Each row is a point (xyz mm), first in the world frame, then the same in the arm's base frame.
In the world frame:
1: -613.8 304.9 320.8
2: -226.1 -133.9 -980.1
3: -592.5 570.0 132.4
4: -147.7 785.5 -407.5
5: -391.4 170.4 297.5
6: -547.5 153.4 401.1
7: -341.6 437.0 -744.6
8: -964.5 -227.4 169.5
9: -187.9 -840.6 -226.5
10: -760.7 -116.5 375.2
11: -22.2 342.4 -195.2
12: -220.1 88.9 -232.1
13: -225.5 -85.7 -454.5
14: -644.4 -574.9 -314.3
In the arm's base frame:
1: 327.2 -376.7 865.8
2: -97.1 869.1 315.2
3: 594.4 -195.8 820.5
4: 815.4 280.2 310.2
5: 192.5 -380.4 642.3
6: 174.6 -463.0 810.4
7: 471.3 643.5 459.6
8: -202.6 -175.5 1194.6
9: -812.7 125.3 374.1
10: -94.5 -406.9 1018.7
11: 369.5 58.9 213.1
12: 116.9 123.9 404.8
13: -55.1 347.2 381.8
14: -545.0 267.5 815.4

